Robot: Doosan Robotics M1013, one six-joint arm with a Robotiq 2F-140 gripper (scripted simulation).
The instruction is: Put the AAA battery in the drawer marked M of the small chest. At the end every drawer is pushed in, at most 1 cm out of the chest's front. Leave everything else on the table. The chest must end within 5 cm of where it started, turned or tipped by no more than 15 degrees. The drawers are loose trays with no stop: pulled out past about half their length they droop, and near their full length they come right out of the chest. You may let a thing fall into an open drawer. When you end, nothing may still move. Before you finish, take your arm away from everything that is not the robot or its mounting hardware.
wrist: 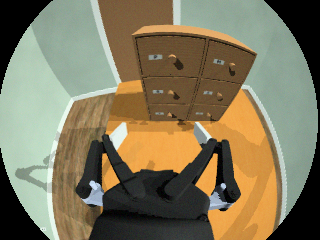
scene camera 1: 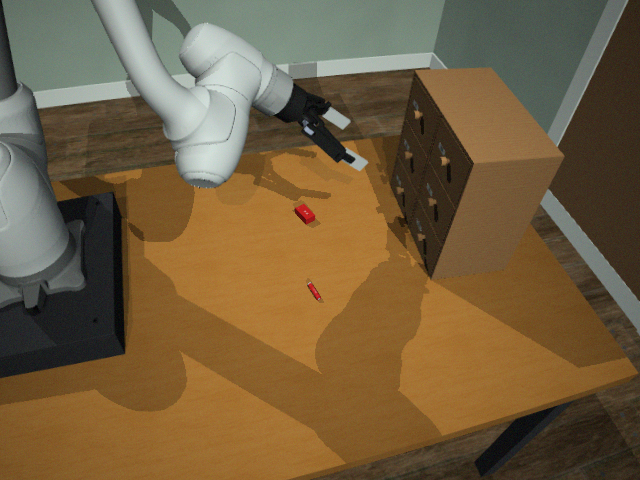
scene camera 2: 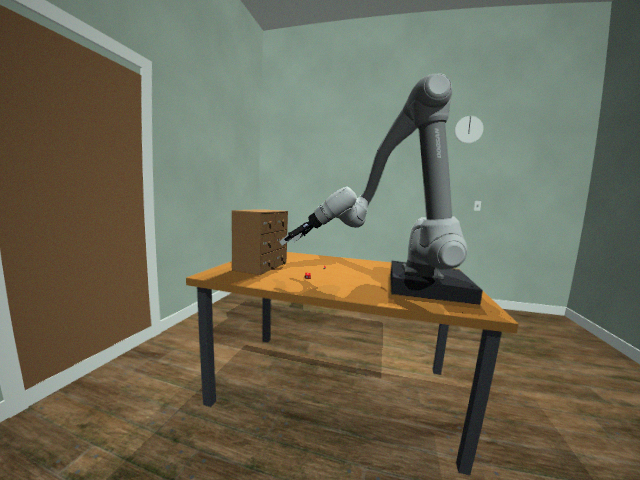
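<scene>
There is a brown chest in the pictures. My gripper appears in them as well, and the wrist view shows my gripper too.
</scene>
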